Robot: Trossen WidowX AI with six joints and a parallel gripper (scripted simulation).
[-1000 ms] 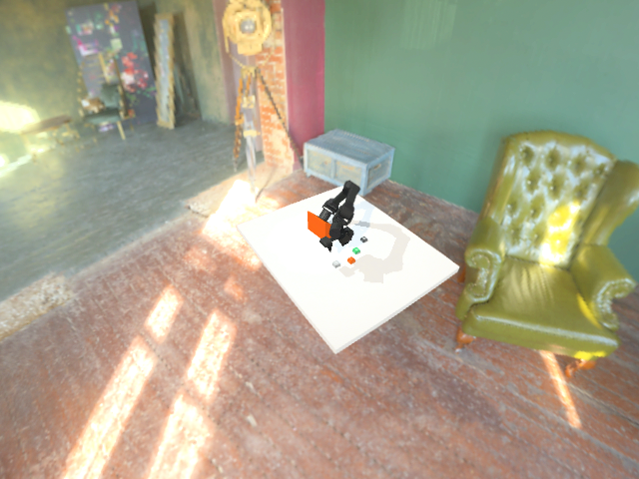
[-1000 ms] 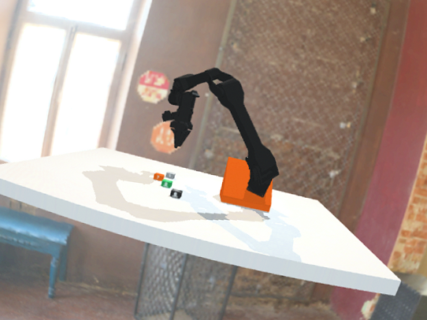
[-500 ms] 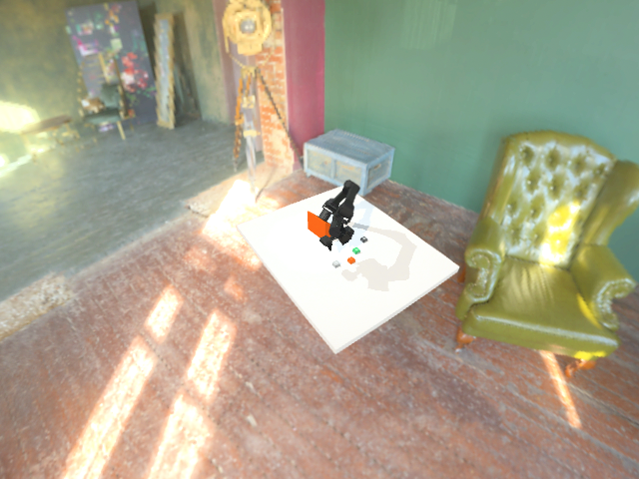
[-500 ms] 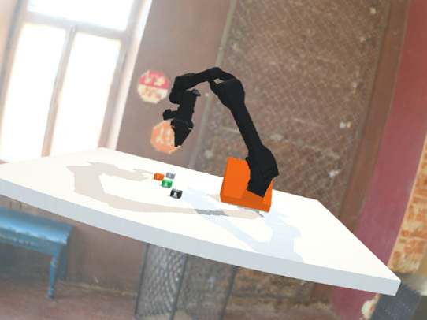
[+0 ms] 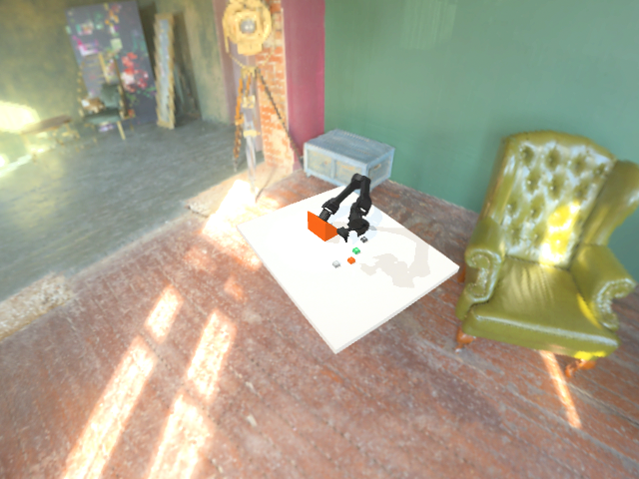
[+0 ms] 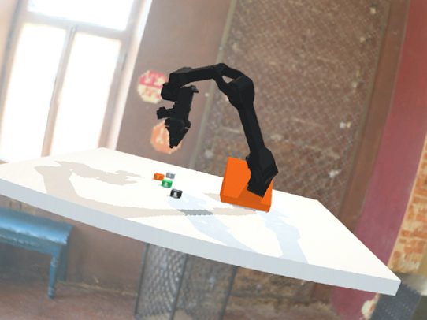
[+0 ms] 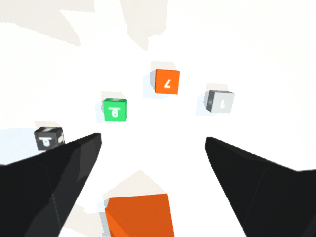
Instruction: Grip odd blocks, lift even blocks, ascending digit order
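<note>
Right now the grey block is 12 cm below my gripper tip, 11 cm to the right of it and 2 cm ahead of it. From my gripper tip the other things lie so: black block: 15 cm to the left, 12 cm below, 8 cm behind; orange block: 12 cm below, 3 cm ahead, 2 cm to the right; green block: 12 cm below, 5 cm to the left, 2 cm behind.
</note>
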